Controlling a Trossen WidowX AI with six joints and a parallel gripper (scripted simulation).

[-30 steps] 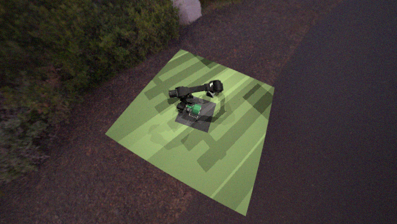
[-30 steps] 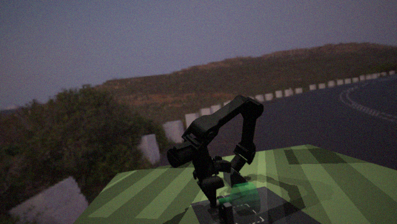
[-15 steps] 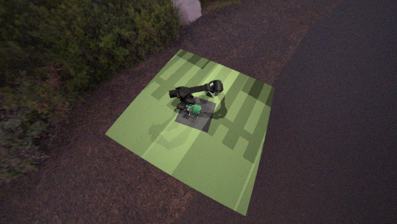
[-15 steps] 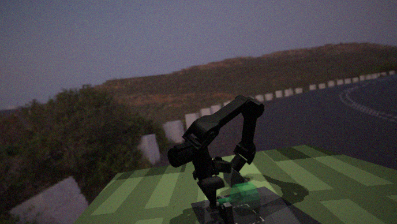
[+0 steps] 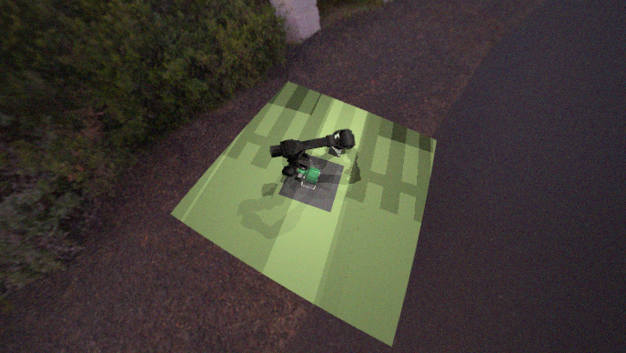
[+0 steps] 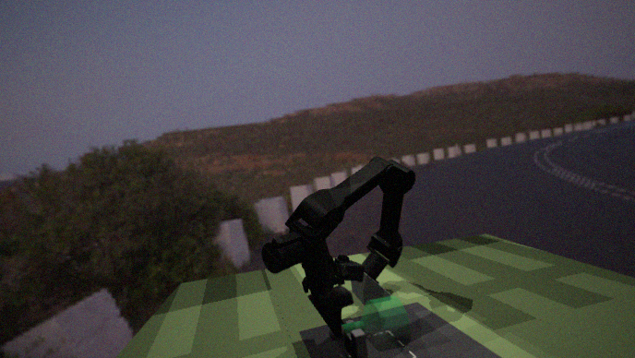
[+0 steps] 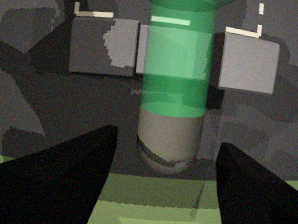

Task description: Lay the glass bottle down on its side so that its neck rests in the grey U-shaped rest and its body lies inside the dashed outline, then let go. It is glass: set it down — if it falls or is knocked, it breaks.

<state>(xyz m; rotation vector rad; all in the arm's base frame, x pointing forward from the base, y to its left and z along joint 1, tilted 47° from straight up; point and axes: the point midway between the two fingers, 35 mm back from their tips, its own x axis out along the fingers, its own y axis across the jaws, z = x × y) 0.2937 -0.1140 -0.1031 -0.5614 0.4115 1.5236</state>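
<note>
The green glass bottle lies 10 mm behind my gripper tip and 50 mm to the left of it. From my gripper tip the other things lie so: dark grey mat: 10 mm behind, 110 mm to the left, 60 mm below.
</note>
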